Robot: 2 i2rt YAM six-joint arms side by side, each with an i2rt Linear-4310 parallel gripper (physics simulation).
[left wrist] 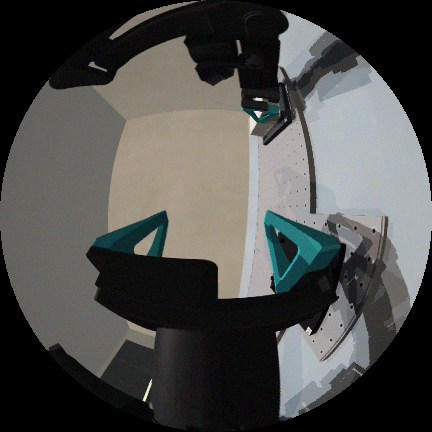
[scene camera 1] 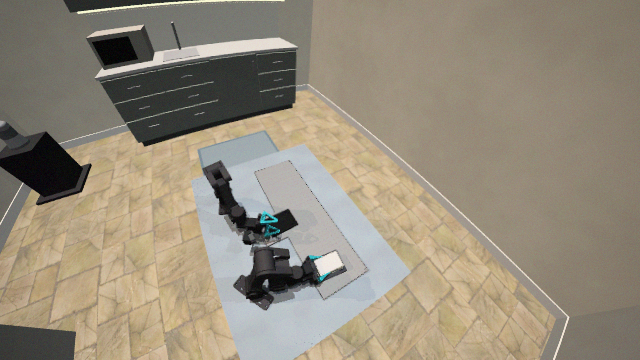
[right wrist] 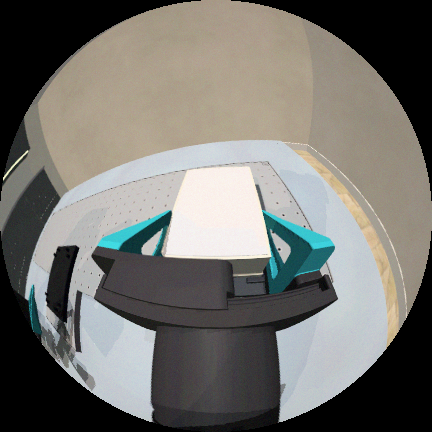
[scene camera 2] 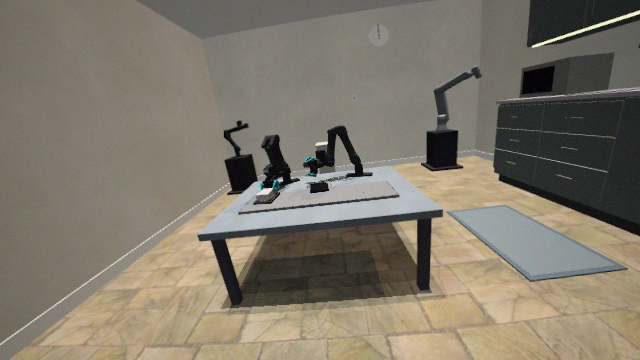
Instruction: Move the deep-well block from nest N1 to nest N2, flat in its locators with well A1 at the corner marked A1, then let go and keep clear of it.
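Places are measured from the left arm's base along level axes (x down, y ahead, z right), in metres.
Where they show: left gripper, fingertip midpoint: [left wrist: 215, 215] [scene camera 1: 278, 226] [scene camera 2: 305, 169]; right gripper, fingertip midpoint: [left wrist: 259, 108] [scene camera 1: 325, 264] [right wrist: 215, 215] [scene camera 2: 266, 191]; left arm's base, link origin: [scene camera 2: 359, 175]; right arm's base, link origin: [scene camera 1: 253, 292] [scene camera 2: 287, 182].
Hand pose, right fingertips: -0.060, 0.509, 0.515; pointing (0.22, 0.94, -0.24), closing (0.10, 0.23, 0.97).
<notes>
Things, the pixels of their top centre, and the offset from my right fingertips, as dx, dy, dz. "pt": a spot on its surface instead. Level surfaces: height alone.
- white deep-well block, top centre: [right wrist: 215, 197] [left wrist: 254, 111] [scene camera 1: 328, 262] [scene camera 2: 265, 191] -0.007, +0.016, -0.003
- dark nest N1, surface spot: [scene camera 1: 340, 273] pt +0.037, +0.068, +0.050
- perforated grey plate, surface height: dx +0.047
- pale blue table, surface height: dx +0.060
The white deep-well block [scene camera 1: 330, 262] [scene camera 2: 265, 196] [right wrist: 217, 200] sits on the dark nest N1 [scene camera 1: 340, 273] at the near end of the grey plate in scene camera 1. My right gripper [scene camera 1: 320, 268] [scene camera 2: 269, 188] [right wrist: 215, 215] is shut on the block, with a teal finger against each side. The other dark nest, N2 [scene camera 1: 287, 221] [scene camera 2: 319, 187] [right wrist: 62, 282], stands empty farther along. My left gripper [scene camera 1: 274, 224] [scene camera 2: 310, 167] [left wrist: 215, 215] is open and empty, beside and above N2. Well A1 and the corner mark cannot be made out.
The perforated grey plate [scene camera 1: 310, 200] [scene camera 2: 360, 194] [left wrist: 295, 165] lies on the pale blue table [scene camera 1: 385, 270] [scene camera 2: 415, 207]. The left arm [scene camera 1: 227, 197] [scene camera 2: 345, 137] stands beside the right arm [scene camera 1: 267, 262] [scene camera 2: 277, 160]. The left gripper hangs close to N2.
</notes>
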